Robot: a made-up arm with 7 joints. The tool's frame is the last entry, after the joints. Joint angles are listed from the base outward.
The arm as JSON. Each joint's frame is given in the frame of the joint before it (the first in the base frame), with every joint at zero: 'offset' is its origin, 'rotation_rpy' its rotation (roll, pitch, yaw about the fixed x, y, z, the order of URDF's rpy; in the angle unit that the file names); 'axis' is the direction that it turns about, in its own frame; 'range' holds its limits. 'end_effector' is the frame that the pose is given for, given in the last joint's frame.
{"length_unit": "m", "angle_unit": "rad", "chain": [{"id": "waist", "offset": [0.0, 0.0, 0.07], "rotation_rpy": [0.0, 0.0, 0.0], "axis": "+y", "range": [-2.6, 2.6]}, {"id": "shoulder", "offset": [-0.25, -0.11, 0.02], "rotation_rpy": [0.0, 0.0, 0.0], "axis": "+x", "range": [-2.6, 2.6]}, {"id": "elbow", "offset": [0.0, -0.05, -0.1], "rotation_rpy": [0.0, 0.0, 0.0], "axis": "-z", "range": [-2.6, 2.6]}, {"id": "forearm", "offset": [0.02, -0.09, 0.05], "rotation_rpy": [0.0, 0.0, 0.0], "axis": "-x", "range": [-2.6, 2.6]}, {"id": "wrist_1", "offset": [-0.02, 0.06, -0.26], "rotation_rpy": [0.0, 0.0, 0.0], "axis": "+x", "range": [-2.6, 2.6]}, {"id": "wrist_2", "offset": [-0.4, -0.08, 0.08], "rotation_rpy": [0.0, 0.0, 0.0], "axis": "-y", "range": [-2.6, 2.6]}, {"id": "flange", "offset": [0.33, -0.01, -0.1], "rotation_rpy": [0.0, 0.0, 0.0], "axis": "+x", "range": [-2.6, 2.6]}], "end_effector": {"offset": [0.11, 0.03, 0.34], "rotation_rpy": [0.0, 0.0, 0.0]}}
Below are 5 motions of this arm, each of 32 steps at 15 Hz.
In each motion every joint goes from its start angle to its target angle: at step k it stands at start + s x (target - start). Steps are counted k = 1, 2, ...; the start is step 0. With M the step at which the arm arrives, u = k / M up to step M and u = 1 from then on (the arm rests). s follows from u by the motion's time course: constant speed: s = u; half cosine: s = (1 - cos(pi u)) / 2; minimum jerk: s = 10 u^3 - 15 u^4 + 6 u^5.
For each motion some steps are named. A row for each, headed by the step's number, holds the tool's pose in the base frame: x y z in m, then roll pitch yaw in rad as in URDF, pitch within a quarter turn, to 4 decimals.
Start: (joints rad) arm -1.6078 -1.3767 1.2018 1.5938 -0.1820 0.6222 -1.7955
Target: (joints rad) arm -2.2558 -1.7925 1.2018 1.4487 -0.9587 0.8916 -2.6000
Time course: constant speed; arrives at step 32
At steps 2, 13, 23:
2: -0.1382 -0.5099 -0.3911 -2.2093 -0.9066 -2.7546
13: -0.1348 -0.4667 -0.4743 -2.7361 -0.7078 -2.7221
23: -0.0947 -0.3965 -0.5197 3.0958 -0.4757 -2.6769

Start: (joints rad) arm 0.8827 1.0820 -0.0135 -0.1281 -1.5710 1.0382 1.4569
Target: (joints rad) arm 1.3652 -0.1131 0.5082 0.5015 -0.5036 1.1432 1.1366
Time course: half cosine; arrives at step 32
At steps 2, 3, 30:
2: 0.0539 -0.1061 0.6349 1.2237 -0.1231 0.3201
3: 0.0564 -0.1030 0.6328 1.2157 -0.1112 0.3260
30: 0.1915 0.0602 0.5858 0.5434 0.6798 0.7337

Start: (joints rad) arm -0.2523 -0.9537 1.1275 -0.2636 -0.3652 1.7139 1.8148
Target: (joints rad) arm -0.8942 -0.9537 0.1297 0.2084 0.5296 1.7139 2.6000
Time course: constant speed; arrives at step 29
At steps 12, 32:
12: -0.7793 -0.0777 0.0277 -0.8123 -0.4028 2.0231
32: -0.6969 -0.3354 0.1039 -0.2491 -0.3547 2.4510

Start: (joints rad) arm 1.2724 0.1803 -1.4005 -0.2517 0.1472 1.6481 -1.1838
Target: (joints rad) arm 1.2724 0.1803 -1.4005 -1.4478 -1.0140 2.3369 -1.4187
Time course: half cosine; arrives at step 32
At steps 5, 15, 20, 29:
5: 0.0960 -0.6346 0.5086 0.2507 0.0913 -0.3513
15: 0.1231 -0.7165 0.6289 0.1336 0.0680 -0.6215
20: 0.1545 -0.7701 0.6847 0.0635 0.0499 -0.7865
29: 0.1992 -0.8360 0.7267 -0.0174 0.0247 -0.9829

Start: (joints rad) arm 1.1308 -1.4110 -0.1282 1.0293 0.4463 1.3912 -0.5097
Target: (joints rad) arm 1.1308 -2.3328 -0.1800 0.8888 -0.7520 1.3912 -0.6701
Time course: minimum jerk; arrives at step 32
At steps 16, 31, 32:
16: -0.4038 -0.2671 0.7318 -0.5936 0.4757 2.9725
31: -0.1177 -0.5239 0.8528 -0.3481 0.2915 -2.2617
32: -0.1174 -0.5239 0.8529 -0.3480 0.2913 -2.2612

